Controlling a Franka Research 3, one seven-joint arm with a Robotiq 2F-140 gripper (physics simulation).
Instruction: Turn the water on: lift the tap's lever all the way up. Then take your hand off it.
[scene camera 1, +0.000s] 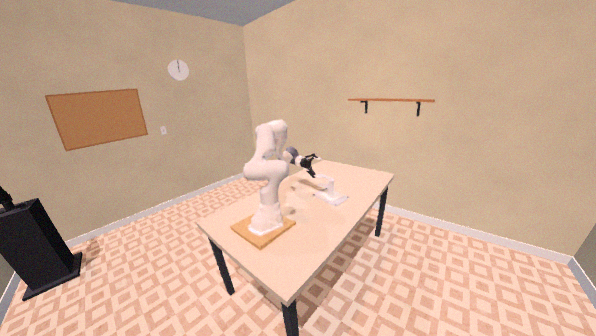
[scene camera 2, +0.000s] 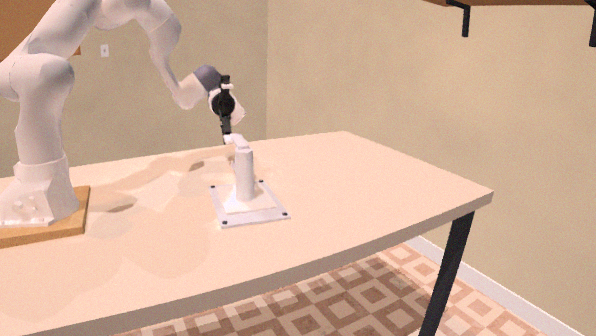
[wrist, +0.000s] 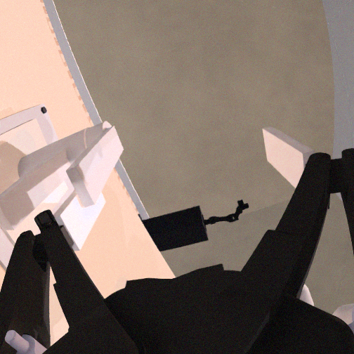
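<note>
The white tap (scene camera 1: 330, 187) (scene camera 2: 244, 175) stands upright on a white baseplate (scene camera 1: 341, 201) (scene camera 2: 255, 218) with dark bolts at its corners. Its lever (scene camera 1: 323, 177) (scene camera 2: 239, 141) (wrist: 100, 162) sticks out from the top of the post towards the gripper. It looks roughly level; its exact angle is hard to tell. My gripper (scene camera 1: 316, 167) (scene camera 2: 227, 112) (wrist: 179, 166) is wide open, with one finger above the other. The lower finger's pale pad (wrist: 82, 222) is right at the lever's end and partly hidden by it; whether they touch is unclear.
The arm's base stands on a wooden board (scene camera 1: 261, 243) (scene camera 2: 75, 225) on the table (scene camera 1: 320, 250) (scene camera 2: 375, 200). A black pedestal (scene camera 1: 35, 240) (wrist: 175, 227) stands on the floor away from the table. A wall shelf (scene camera 1: 391, 100) is beyond the table.
</note>
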